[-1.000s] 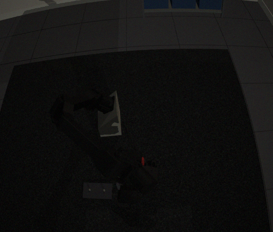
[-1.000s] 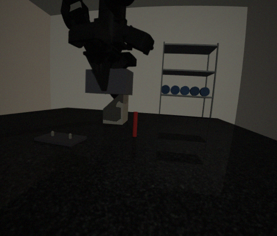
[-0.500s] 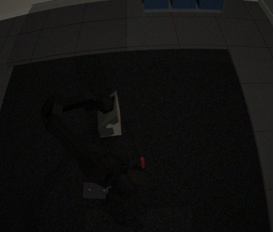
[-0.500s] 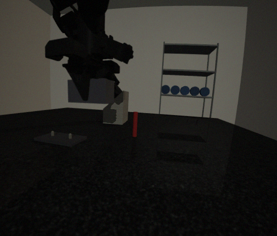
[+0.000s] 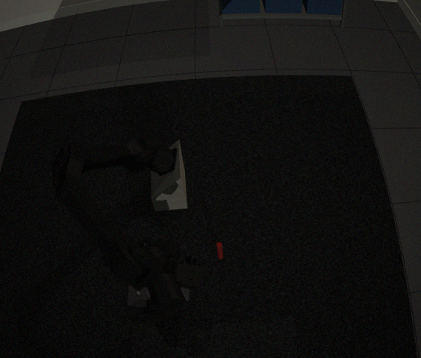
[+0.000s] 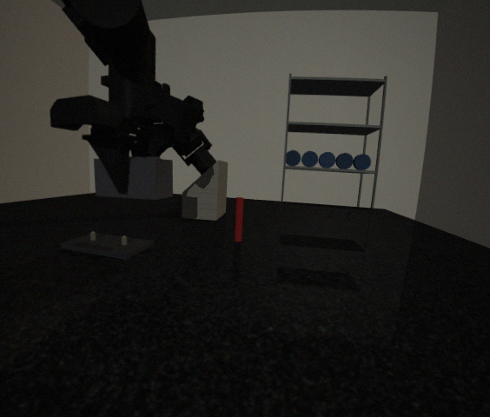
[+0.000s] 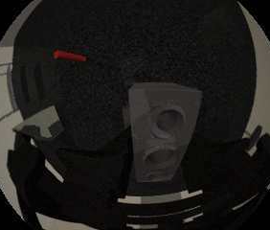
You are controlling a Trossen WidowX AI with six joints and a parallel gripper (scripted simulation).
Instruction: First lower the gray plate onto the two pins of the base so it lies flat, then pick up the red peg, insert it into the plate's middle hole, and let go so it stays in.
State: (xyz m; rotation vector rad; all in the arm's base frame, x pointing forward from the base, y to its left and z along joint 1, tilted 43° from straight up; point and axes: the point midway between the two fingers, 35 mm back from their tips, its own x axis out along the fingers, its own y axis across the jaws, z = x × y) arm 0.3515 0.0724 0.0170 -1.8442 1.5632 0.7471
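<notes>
My gripper tip is now 140 mm past the red peg, 110 mm to the right of it and 50 mm above it. Round my gripper tip: gray plate: 30 mm above.
</notes>
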